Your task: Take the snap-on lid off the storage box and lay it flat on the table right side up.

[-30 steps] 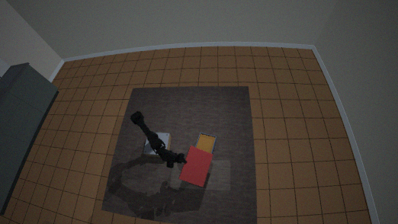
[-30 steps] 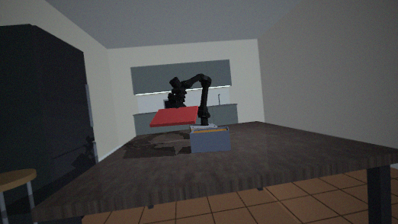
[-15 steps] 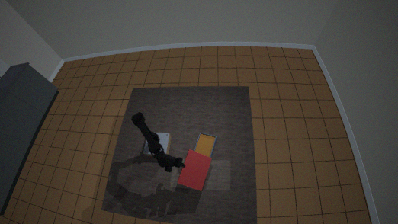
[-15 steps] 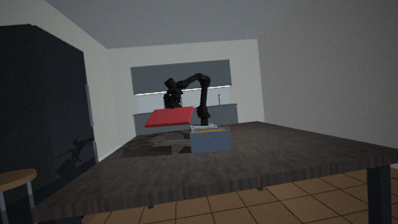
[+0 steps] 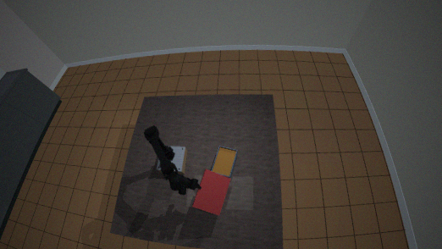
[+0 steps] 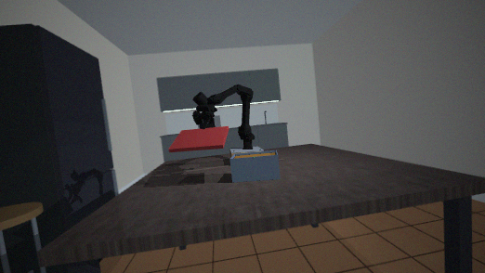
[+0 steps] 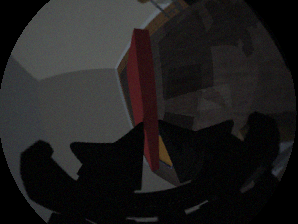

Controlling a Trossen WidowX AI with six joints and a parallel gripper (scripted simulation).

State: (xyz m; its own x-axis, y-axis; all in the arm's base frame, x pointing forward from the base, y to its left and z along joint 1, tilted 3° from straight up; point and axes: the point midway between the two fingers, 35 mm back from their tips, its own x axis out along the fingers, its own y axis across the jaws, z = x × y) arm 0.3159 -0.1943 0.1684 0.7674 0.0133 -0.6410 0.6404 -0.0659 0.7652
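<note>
Right now the red lid is 8 cm ahead of my gripper tip and 3 cm below it. From my gripper tip the other things lie so: storage box 8 cm ahead, 24 cm to the left, 18 cm below.
</note>
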